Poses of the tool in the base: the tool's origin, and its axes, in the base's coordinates. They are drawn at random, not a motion.
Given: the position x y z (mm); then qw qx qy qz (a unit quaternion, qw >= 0).
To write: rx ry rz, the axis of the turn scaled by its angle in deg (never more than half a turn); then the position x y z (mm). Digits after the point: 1 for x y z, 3 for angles.
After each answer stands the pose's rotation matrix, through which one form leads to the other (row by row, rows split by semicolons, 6 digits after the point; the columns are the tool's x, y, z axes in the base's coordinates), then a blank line. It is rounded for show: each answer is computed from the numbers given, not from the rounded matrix.
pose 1, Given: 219.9 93.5 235.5 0.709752 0.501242 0.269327 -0.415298
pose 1, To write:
63.733 34.245 -52.805 219.9 93.5 235.5
0.509982 0.859512 -0.034019; -0.319521 0.152569 -0.935216; -0.798640 0.487813 0.352439

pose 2, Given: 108.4 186.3 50.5 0.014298 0.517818 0.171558 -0.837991
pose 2, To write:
92.368 30.602 -149.481 108.4 186.3 50.5
-0.463321 0.201635 -0.862947; 0.153708 -0.940727 -0.302335; -0.872759 -0.272720 0.404865

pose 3, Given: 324.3 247.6 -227.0 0.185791 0.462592 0.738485 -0.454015
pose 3, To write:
74.660 119.188 -73.276 324.3 247.6 -227.0
-0.502980 0.851939 -0.145640; 0.514531 0.159758 -0.842458; -0.694456 -0.498676 -0.518704

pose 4, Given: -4.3 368.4 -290.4 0.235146 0.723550 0.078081 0.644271
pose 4, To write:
113.748 12.275 101.284 -4.3 368.4 -290.4
0.157636 -0.190004 0.969045; 0.415987 -0.877219 -0.239669; 0.895604 0.440890 -0.059242

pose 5, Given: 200.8 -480.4 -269.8 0.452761 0.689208 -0.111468 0.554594
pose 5, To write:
97.517 -15.772 78.470 200.8 -480.4 -269.8
0.360001 -0.655846 0.663525; 0.348548 -0.565165 -0.747732; 0.865398 0.500454 0.025134

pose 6, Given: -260.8 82.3 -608.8 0.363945 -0.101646 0.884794 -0.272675
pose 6, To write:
-14.985 130.441 -40.199 -260.8 82.3 -608.8
-0.714424 0.018606 0.699465; -0.378349 0.830633 -0.408535; -0.588600 -0.556510 -0.586385

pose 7, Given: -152.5 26.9 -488.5 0.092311 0.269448 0.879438 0.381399
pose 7, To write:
45.842 149.622 64.889 -152.5 26.9 -488.5
-0.837753 0.403511 0.367898; 0.544340 0.563865 0.621088; 0.043171 0.720580 -0.692027

